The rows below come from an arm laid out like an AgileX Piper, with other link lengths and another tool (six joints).
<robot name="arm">
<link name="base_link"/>
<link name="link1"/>
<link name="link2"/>
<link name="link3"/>
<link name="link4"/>
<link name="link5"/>
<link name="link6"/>
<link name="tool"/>
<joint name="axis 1" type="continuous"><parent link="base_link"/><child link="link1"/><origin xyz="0.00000 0.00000 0.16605" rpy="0.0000 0.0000 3.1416"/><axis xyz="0 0 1"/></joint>
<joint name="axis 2" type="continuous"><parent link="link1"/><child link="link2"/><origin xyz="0.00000 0.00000 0.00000" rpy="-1.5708 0.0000 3.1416"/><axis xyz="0 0 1"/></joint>
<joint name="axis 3" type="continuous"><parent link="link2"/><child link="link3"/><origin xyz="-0.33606 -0.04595 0.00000" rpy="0.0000 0.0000 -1.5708"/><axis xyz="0 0 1"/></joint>
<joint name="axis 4" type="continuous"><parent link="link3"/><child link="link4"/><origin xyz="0.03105 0.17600 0.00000" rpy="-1.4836 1.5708 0.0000"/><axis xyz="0 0 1"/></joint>
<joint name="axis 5" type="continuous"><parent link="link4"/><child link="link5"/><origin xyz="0.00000 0.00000 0.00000" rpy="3.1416 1.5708 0.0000"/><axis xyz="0 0 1"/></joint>
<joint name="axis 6" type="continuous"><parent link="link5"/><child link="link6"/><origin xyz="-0.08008 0.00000 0.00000" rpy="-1.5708 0.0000 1.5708"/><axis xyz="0 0 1"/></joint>
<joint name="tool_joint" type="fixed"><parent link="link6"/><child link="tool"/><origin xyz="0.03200 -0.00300 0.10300" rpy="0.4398 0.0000 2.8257"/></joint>
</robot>
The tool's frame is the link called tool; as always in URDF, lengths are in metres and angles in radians. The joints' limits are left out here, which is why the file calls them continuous.
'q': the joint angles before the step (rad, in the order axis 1, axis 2, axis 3, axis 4, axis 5, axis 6). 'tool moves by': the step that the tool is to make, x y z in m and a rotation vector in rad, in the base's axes. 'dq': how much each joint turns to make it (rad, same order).
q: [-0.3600, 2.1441, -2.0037, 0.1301, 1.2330, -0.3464]
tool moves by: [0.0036, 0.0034, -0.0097, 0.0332, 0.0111, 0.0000]
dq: [-0.0001, 0.0224, -0.0002, 0.0277, 0.0001, -0.0019]
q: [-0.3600, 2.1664, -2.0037, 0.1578, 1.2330, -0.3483]
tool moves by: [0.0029, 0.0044, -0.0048, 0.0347, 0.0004, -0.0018]
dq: [-0.0001, 0.0126, 0.0005, 0.0327, -0.0003, -0.0011]
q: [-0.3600, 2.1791, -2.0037, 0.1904, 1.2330, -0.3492]
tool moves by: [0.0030, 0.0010, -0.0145, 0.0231, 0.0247, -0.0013]
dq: [-0.0001, 0.0312, 0.0001, 0.0130, 0.0001, -0.0002]
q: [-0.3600, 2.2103, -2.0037, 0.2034, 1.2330, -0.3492]
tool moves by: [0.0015, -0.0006, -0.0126, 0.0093, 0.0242, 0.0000]
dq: [-0.0001, 0.0258, 0.0005, 0.0002, -0.0003, -0.0002]
